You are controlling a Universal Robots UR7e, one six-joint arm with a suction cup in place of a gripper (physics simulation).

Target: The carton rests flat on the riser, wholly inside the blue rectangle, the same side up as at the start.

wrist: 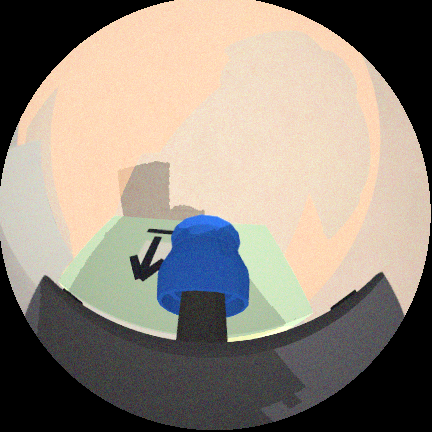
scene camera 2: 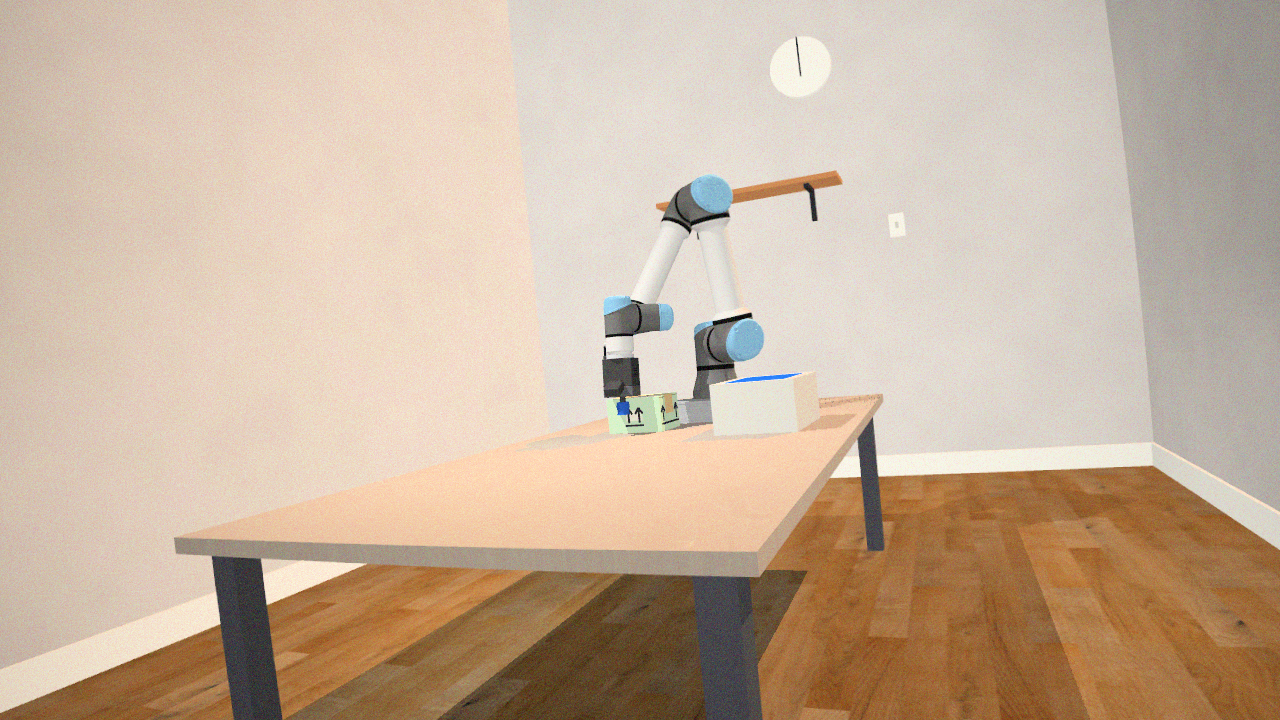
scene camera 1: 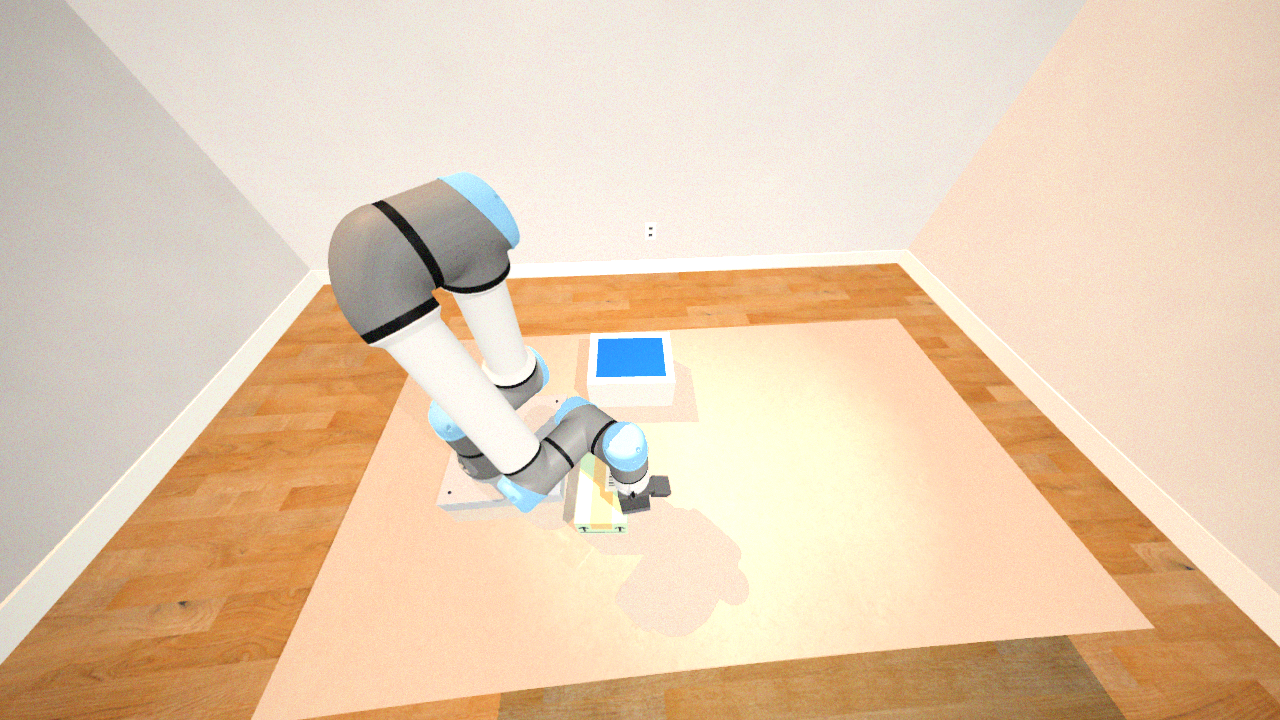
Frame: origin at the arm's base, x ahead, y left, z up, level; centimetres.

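Seen in the pictures: hand at its tool point: (wrist: 204, 244) (scene camera 2: 623, 414).
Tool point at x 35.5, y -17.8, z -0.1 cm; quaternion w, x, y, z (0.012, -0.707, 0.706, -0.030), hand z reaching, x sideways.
Observation:
Pixels of each thing's top centre, then the offset from my tool point to it. Level surfaces: height alone.
- carton at its top centre: (wrist: 175, 343) (scene camera 1: 602, 486) (scene camera 2: 641, 396) dz +4.1, dx -7.3, dy +3.1 cm
- white riser at its top centre: (scene camera 2: 764, 378) (scene camera 1: 630, 356) dz +6.7, dx +4.0, dy +39.4 cm
- blue rectangle at its top centre: (scene camera 2: 764, 378) (scene camera 1: 630, 356) dz +6.7, dx +4.0, dy +39.4 cm
- peach table at its surface level: dz -5.3 cm
The carton (scene camera 1: 599, 506) (scene camera 2: 647, 415) (wrist: 266, 257) is pale green with a cream and tan top and black arrow marks on its side. It lies flat on the table just in front of the arm's base. My blue suction cup (scene camera 2: 623, 407) (wrist: 203, 266) is down at the carton's side face, level with the arrows, with suction off. I cannot tell whether it touches the face. The white riser (scene camera 1: 630, 392) (scene camera 2: 766, 409) stands behind the carton. The blue rectangle (scene camera 1: 630, 357) (scene camera 2: 766, 377) on its top is bare.
The arm's grey base plate (scene camera 1: 459, 496) lies left of the carton. The folded arm's elbow and wrist hang low over that side. The peach table (scene camera 1: 816, 465) (scene camera 2: 637, 500) stretches wide to the right and front.

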